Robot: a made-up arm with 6 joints.
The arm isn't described. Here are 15 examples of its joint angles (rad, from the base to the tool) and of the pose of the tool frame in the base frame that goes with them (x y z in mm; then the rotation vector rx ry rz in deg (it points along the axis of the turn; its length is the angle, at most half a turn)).
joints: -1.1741 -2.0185 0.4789 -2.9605 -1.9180 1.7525
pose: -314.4 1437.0 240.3 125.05 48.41 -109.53
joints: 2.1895 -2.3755 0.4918 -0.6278 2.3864 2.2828
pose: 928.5 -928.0 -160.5 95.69 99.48 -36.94
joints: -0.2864 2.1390 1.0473 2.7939 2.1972 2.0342
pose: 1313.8 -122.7 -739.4 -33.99 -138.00 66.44
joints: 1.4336 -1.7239 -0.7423 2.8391 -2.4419 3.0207
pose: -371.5 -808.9 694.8 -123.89 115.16 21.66
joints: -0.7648 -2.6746 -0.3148 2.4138 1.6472 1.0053
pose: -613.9 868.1 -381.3 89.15 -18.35 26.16
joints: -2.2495 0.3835 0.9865 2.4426 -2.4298 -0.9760
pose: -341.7 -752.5 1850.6 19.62 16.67 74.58
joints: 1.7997 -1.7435 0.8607 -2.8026 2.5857 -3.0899
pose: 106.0 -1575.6 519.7 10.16 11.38 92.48
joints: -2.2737 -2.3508 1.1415 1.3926 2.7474 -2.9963
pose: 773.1 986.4 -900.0 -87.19 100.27 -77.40
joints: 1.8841 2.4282 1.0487 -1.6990 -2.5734 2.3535
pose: -212.2 543.1 -1132.0 -61.96 -44.77 -122.50
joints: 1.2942 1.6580 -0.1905 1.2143 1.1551 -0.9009
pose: 418.5 1129.6 -388.4 -9.10 86.73 110.96
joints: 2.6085 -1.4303 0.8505 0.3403 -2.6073 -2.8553
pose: 1470.8 -572.8 877.2 55.37 150.38 -5.85
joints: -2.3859 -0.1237 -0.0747 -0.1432 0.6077 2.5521
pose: -506.4 -110.5 1440.9 64.49 -129.49 70.44
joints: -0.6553 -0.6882 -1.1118 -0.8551 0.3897 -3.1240
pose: -318.6 21.8 779.6 -120.00 66.37 -15.37
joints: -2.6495 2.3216 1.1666 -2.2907 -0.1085 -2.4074
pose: -682.3 -567.5 -1041.2 24.97 90.07 -68.83
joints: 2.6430 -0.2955 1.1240 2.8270 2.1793 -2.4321
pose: 159.7 -378.9 1998.2 64.15 46.92 -154.73
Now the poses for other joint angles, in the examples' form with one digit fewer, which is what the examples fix.
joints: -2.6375 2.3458 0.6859 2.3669 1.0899 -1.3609
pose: -728 -621 -1043 83.1 9.9 -28.3
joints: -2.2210 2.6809 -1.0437 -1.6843 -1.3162 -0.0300
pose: -73 -146 -123 -54.3 7.8 -21.2
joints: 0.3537 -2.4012 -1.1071 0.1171 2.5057 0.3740
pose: -496 -469 78 -27.0 139.9 30.2
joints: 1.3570 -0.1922 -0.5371 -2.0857 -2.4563 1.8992
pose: -76 276 1021 -54.1 22.0 -143.1
